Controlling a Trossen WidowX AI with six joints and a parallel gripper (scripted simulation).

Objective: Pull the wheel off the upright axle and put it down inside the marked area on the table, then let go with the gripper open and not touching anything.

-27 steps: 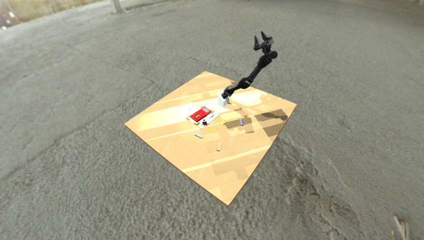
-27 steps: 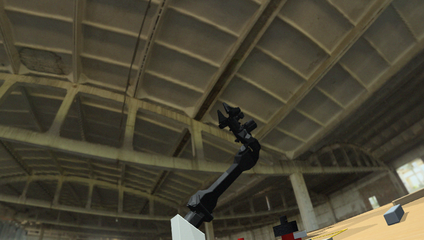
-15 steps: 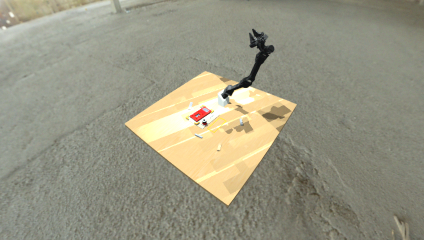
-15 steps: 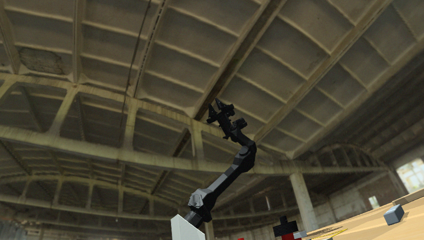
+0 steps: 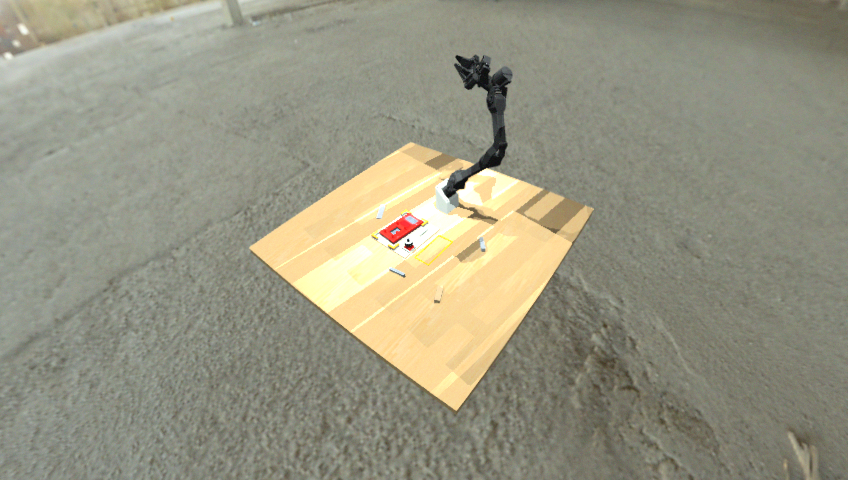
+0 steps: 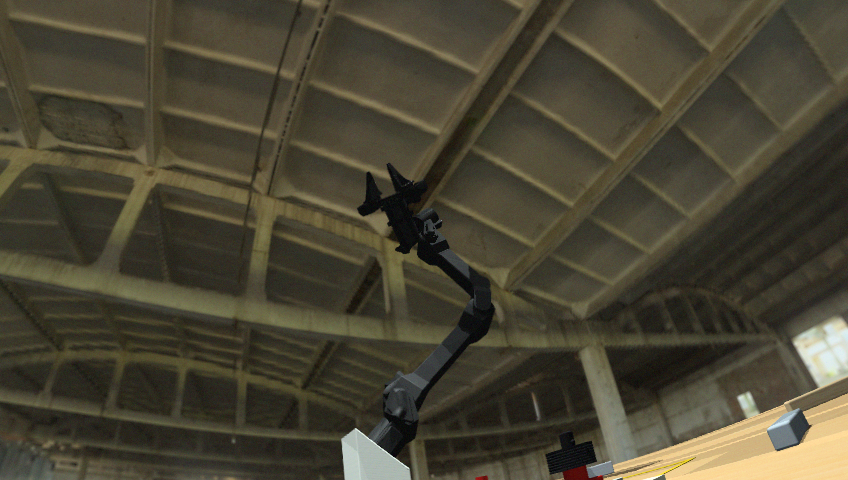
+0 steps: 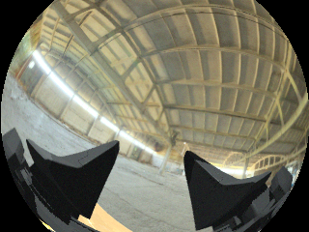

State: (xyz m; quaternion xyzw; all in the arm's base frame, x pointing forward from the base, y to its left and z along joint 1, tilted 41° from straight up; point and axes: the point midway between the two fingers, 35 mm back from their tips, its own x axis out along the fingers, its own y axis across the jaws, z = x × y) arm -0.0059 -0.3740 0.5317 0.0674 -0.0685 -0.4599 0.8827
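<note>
My gripper tip is 730 mm above the black wheel, 350 mm short of it and 10 mm to the right of it. Round my gripper tip: pale wooden block 760 mm below, 470 mm ahead, 290 mm to the left; then grey base plate 760 mm below, 300 mm ahead, 90 mm to the right.
</note>
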